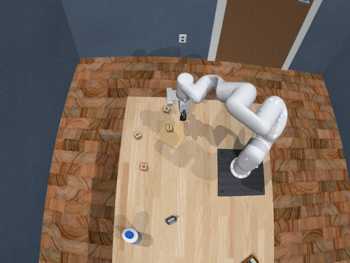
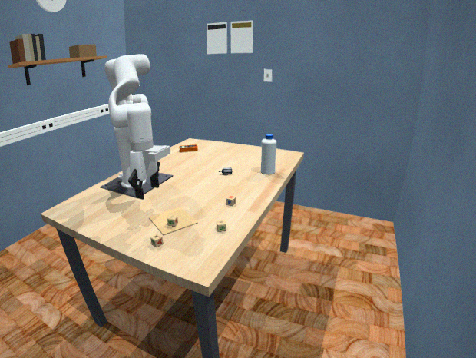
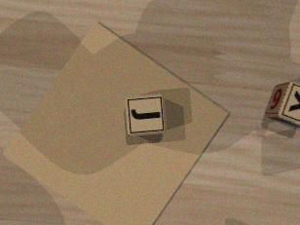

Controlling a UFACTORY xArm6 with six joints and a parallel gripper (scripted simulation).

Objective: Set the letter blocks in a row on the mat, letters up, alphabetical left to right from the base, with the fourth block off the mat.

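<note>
Right now my hand is 5 cm short of the tan mat, 6 cm to the right of it and 14 cm above it. Round my hand: orange device 26 cm behind, 86 cm to the left, 13 cm below; small dark object 10 cm ahead, 54 cm to the left, 13 cm below.
</note>
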